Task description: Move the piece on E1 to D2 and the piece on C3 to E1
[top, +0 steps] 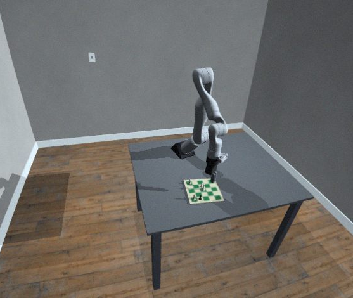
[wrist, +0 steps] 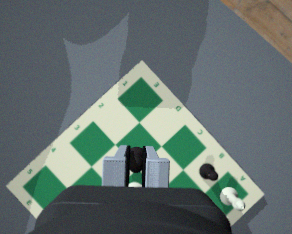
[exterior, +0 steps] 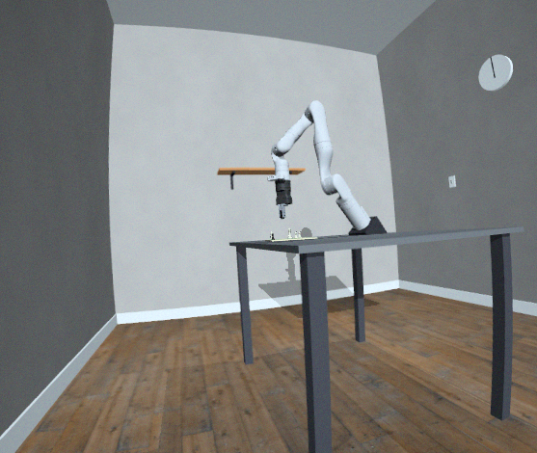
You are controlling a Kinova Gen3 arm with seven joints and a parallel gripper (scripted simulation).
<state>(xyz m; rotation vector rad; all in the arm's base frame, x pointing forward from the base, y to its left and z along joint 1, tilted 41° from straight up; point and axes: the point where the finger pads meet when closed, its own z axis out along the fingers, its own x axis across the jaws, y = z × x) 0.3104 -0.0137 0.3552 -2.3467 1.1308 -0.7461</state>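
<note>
The white piece lies 100 mm below my hand, 40 mm to the right of it and 40 mm behind it. Round my hand: chessboard 130 mm below, 40 mm to the right, 40 mm behind.
</note>
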